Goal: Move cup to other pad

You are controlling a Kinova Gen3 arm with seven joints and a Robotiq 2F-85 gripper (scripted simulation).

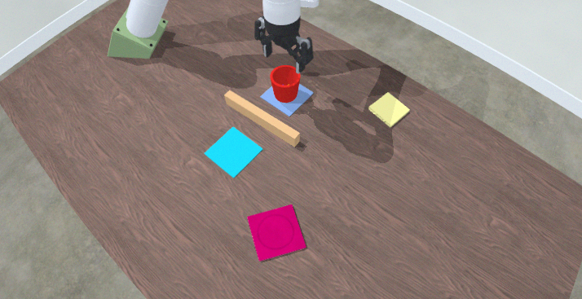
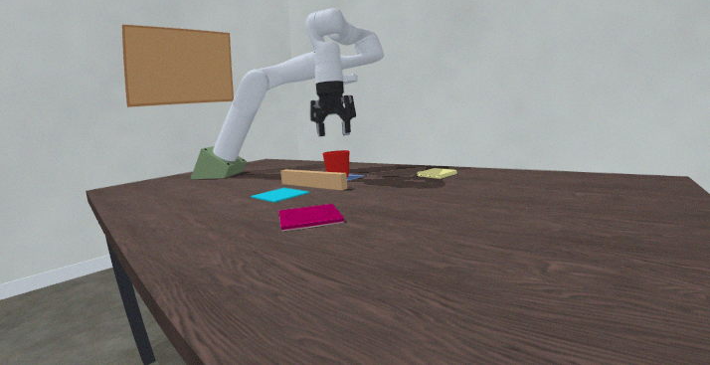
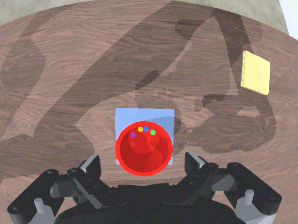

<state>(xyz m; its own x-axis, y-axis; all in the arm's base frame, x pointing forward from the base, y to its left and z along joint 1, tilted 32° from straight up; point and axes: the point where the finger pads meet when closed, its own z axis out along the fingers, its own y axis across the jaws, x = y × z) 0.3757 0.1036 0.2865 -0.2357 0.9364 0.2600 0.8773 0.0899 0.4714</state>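
My hand is 10 cm above the red cup. From my hand the other things lie so: tan rail 3 cm ahead, 10 cm to the right, 12 cm below; cyan pad 6 cm ahead, 20 cm to the right, 13 cm below.
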